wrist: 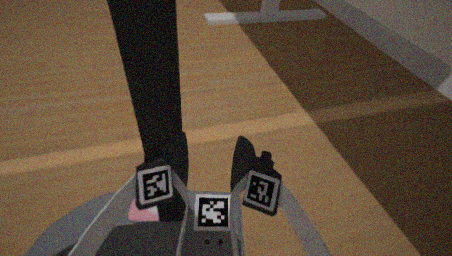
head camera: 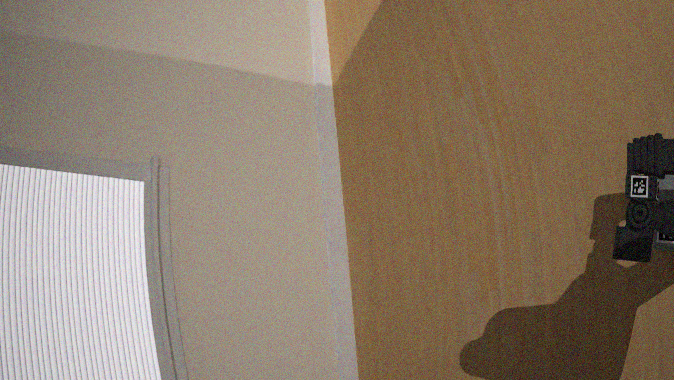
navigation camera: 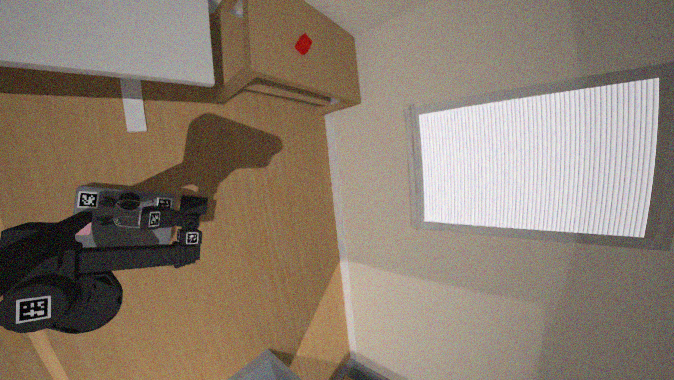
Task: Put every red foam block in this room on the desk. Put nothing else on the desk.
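Seen in the pictures: gripper, fingertip midpoint: (navigation camera: 99, 210); robot's base, link origin: (navigation camera: 129, 200).
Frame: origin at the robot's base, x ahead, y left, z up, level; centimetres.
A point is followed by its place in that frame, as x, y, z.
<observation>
A small red block (navigation camera: 303, 44) {89.2, -55.1, 49.5} lies on top of a wooden cabinet (navigation camera: 280, 65) {72.4, -46.5, 45.0} at the upper middle of the navigation view. The white desk (navigation camera: 100, 40) {33.1, 9.6, 72.0} stands left of the cabinet; the part of its top in view bears no object. My gripper (navigation camera: 106, 210) {-1.7, 7.2, 39.1} (wrist: 210, 153) {-1.7, 7.2, 39.1} is folded in over the robot's base, apart from the block and below the desk's front edge in the picture. In the wrist view its fingers stand apart with bare floor showing between them. In the head view the wrist shows at the right edge; the fingers, block and desk do not show there.
A wall with a bright blind-covered window (head camera: 75, 270) {29.0, -144.0, 113.1} (navigation camera: 540, 160) {38.0, -141.4, 154.1} stands beyond the wooden floor (head camera: 425, 200) {-4.6, -110.7, 0.0}. The desk's white foot (navigation camera: 134, 107) (wrist: 265, 17) reaches out over the floor. A grey object (navigation camera: 267, 367) {-117.1, -78.7, 7.6} shows at the navigation view's bottom edge. The black mast (wrist: 150, 75) rises beside the gripper.
</observation>
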